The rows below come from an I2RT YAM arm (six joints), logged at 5 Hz.
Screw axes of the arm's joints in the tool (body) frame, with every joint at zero. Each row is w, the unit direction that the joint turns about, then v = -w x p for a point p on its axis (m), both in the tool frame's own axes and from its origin. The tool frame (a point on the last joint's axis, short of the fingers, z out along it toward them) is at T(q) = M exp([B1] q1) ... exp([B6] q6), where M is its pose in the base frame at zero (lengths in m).
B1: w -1 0 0 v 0 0.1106 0
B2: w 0 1 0 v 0.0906 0 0.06
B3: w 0 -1 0 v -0.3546 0 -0.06
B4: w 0 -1 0 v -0.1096 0 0
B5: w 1 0 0 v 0 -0.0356 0
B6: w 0 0 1 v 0 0 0
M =
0 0 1 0.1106
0 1 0 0
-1 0 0 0.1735
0 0 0 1
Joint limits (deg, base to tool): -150..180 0..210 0..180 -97..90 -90..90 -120..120
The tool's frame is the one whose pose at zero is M.
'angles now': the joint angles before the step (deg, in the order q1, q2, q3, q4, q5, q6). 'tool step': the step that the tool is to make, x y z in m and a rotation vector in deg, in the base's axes. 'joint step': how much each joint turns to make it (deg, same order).
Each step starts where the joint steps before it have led.
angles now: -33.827, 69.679, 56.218, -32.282, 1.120, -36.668
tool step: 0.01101, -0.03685, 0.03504, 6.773, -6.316, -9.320
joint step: -5.339, 6.917, 12.424, -4.336, -3.711, 9.312
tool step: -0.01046, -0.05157, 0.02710, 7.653, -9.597, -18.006
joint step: -8.657, 5.937, 10.181, -1.650, -1.487, 15.281
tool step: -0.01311, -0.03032, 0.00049, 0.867, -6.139, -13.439
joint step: -4.883, 2.020, 0.666, 5.033, 3.156, 9.553
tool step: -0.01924, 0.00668, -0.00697, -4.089, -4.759, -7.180
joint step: -1.636, -5.499, -8.435, 8.986, 3.722, 4.340
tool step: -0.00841, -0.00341, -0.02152, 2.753, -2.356, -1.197
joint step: -1.907, -0.480, -4.913, 3.441, -2.493, 2.564
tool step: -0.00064, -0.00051, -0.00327, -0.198, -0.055, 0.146
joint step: -0.177, -0.043, -0.848, 1.001, -0.235, -0.230
